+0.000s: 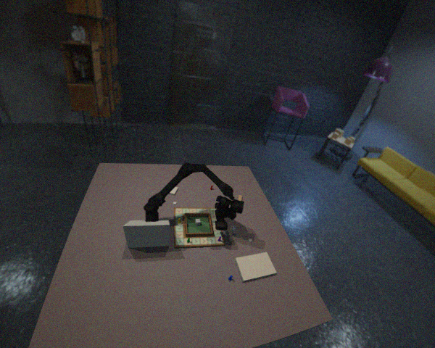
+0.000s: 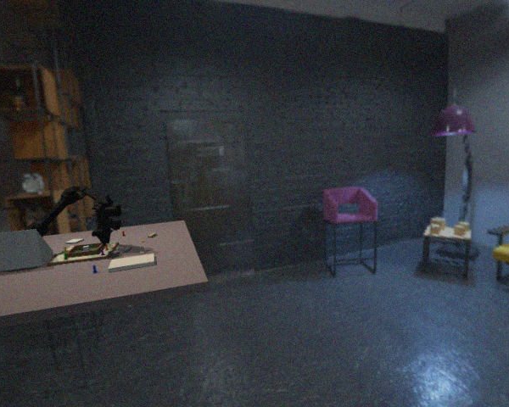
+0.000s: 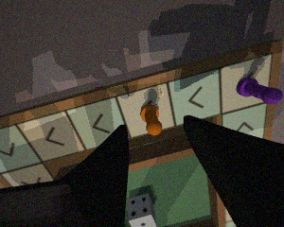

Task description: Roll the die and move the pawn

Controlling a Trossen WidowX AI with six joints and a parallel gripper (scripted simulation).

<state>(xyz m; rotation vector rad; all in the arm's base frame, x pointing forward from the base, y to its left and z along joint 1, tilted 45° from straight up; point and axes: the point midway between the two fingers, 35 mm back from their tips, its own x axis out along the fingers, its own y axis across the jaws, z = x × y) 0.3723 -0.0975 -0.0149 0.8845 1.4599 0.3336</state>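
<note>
Right now the orange pawn is 2 cm below my gripper tip. The rest, counted from my gripper tip: green tray (11 cm behind, 5 cm to the left, 4 cm below); then purple pawn (2 cm behind, 9 cm to the right, 2 cm below); then die (11 cm behind, 6 cm to the left, 2 cm below).
</note>
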